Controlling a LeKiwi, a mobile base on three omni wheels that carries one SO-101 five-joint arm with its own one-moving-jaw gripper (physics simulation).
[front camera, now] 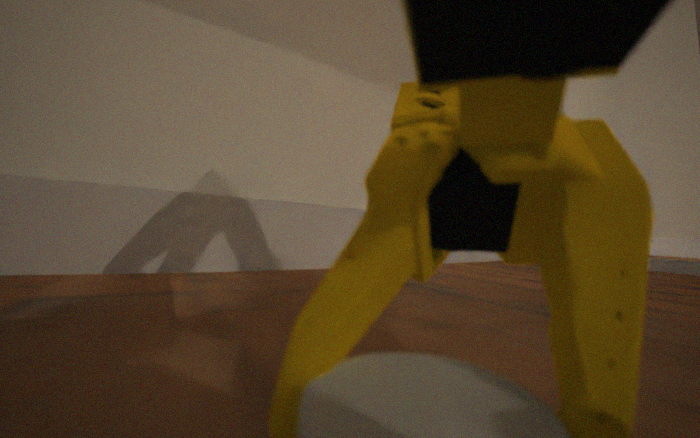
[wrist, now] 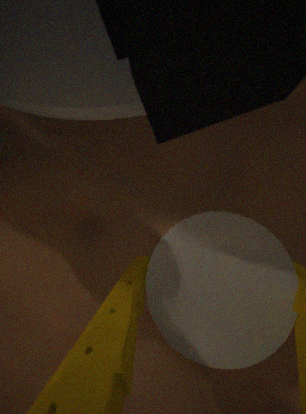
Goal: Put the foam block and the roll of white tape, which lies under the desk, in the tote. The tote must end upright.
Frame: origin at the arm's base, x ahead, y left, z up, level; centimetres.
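Seen in the pictures: hand, its tool point: (wrist: 150, 266).
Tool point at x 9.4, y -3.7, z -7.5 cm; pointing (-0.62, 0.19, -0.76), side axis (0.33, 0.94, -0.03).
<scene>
A point is followed by its place in that frame.
The roll of white tape (front camera: 407, 397) {x 10.8, y -1.2, z -6.6 cm} (wrist: 225, 315) {x 11.5, y -1.7, z -6.5 cm} is a pale grey-white disc with no hole visible. It is low at the bottom of the front view and right of the middle in the wrist view. Its top looks slightly tilted in the front view. My gripper (front camera: 438, 418) (wrist: 221, 272) has its two yellow jaws on opposite sides of the roll, pressing on it, so it is shut on the roll. The jaw tips are partly hidden or cut off in the front view. The foam block and the tote do not show in either view.
The brown wooden floor (front camera: 103, 356) {x 16.0, y 10.0, z -9.0 cm} (wrist: 45, 280) {x 8.7, y -9.1, z -9.0 cm} lies around the roll. A pale wall (front camera: 129, 118) {x 33.5, y 24.4, z 7.3 cm} with the arm's shadow on it stands behind. A pale surface with a rounded edge (wrist: 55, 60) shows at the upper left of the wrist view, beside a black part (wrist: 215, 55).
</scene>
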